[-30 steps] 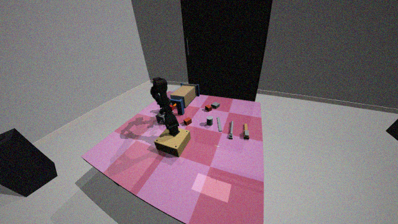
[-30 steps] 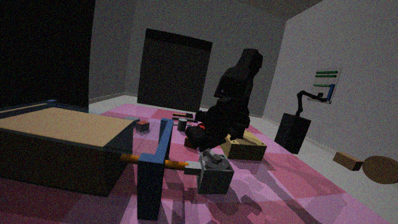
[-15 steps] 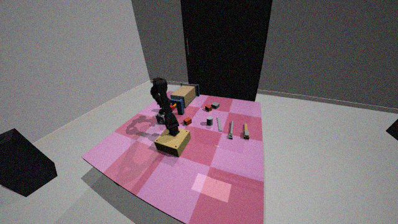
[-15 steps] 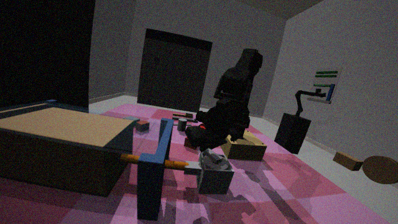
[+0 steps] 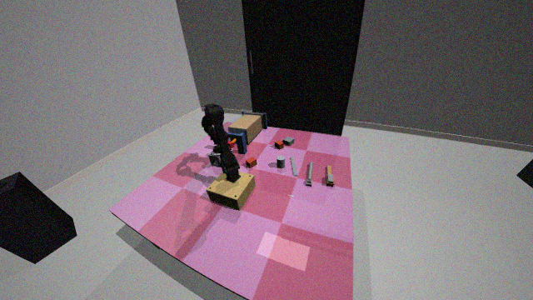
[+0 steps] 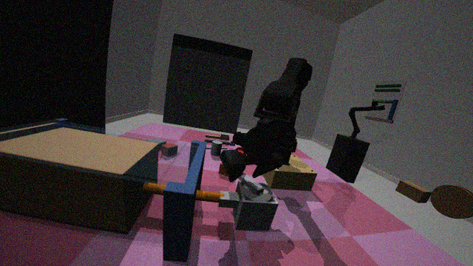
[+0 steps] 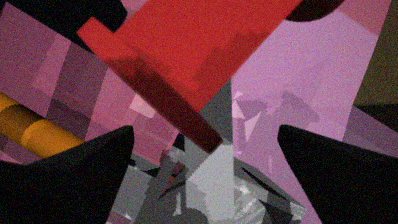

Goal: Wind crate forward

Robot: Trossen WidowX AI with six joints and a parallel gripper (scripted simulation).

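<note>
The red knob is 2 cm ahead of my gripper tip, 3 cm to the right of it and 5 cm above it. Also, from my gripper tip: red-knobbed winch handle 2 cm above; blue steel frame 12 cm ahead, 8 cm to the left, 2 cm above; grey hand winch 5 cm behind, 4 cm to the left, 5 cm below.
</note>
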